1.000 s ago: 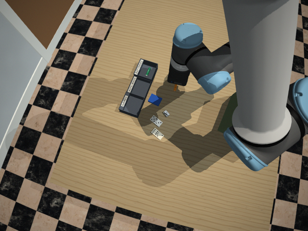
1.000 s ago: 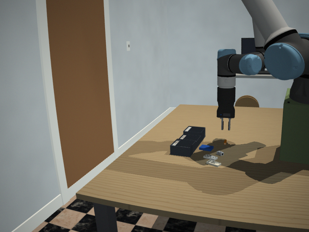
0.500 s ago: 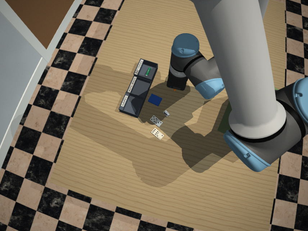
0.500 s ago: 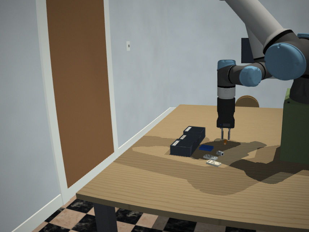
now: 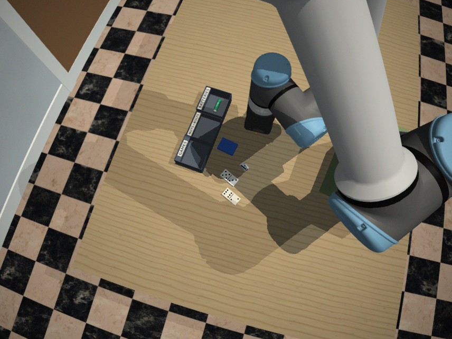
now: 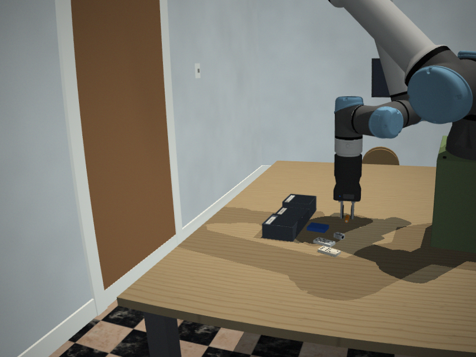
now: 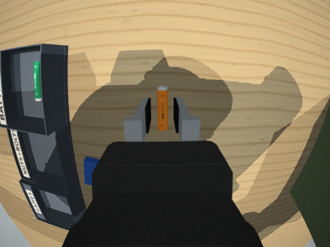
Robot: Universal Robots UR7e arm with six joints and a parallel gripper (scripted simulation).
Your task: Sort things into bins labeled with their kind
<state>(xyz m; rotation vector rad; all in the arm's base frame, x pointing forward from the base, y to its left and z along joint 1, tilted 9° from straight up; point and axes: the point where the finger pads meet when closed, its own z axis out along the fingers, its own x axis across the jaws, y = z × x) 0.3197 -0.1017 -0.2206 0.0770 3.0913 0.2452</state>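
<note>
Now: the orange battery 2 cm below my hand. Round my hand: grey metal piece 1 cm ahead, 13 cm to the left, 2 cm below; then blue flat block 8 cm ahead, 8 cm to the left, 2 cm below; then green battery 13 cm ahead, 4 cm to the right, 1 cm below.
</note>
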